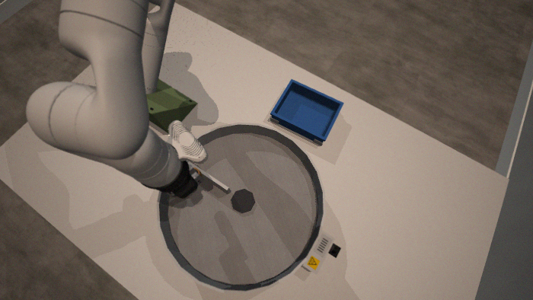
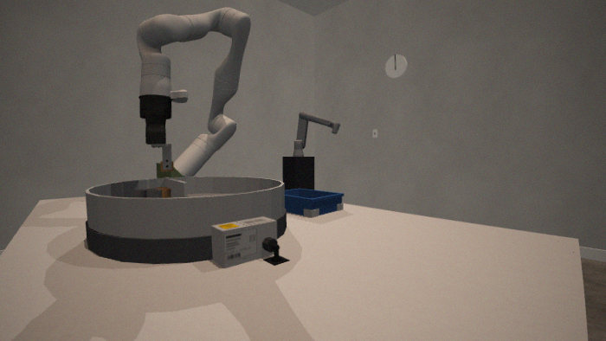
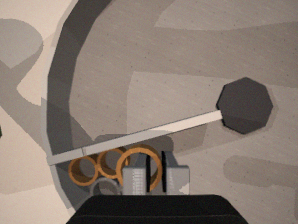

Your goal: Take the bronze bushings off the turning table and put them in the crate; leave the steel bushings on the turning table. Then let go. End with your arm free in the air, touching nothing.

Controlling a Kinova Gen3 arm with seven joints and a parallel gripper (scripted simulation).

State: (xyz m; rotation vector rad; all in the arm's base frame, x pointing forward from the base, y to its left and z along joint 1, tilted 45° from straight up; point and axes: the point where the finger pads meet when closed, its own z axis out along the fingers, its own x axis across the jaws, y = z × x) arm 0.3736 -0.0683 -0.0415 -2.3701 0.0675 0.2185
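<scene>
My gripper is now 38 cm to the right of the blue crate, 13 cm above it and 6 cm short of it. Round my hand: round turning table 11 cm ahead, 10 cm below, 4 cm to the left.
</scene>
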